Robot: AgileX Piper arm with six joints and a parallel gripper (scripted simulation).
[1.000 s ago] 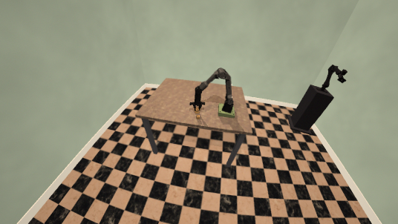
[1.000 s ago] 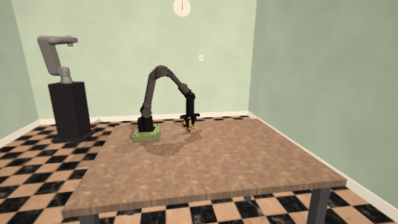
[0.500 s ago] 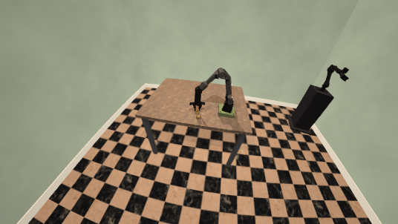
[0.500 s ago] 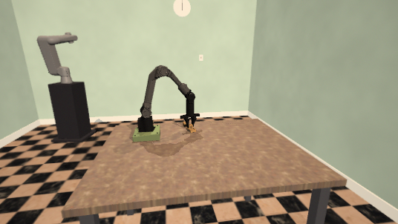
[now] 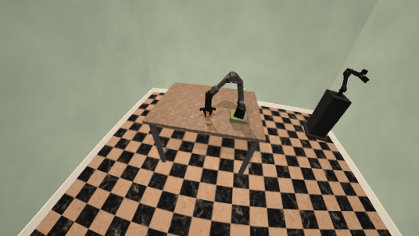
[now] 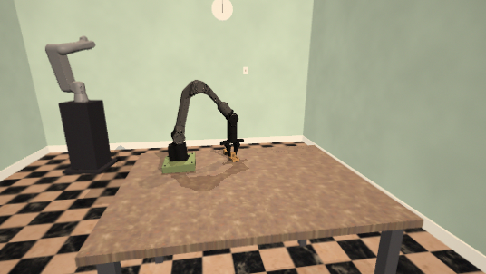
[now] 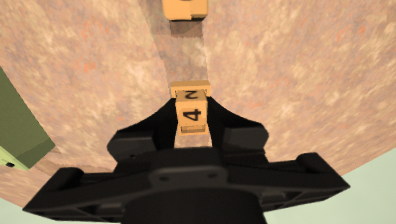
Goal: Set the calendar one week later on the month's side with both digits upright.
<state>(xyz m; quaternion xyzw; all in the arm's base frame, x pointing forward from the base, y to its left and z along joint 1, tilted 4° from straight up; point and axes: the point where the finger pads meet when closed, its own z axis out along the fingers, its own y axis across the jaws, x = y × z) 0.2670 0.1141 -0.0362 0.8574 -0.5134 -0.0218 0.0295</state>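
My hand is 2 cm to the left of the orange tray, 2 cm above it and 1 cm short of it.
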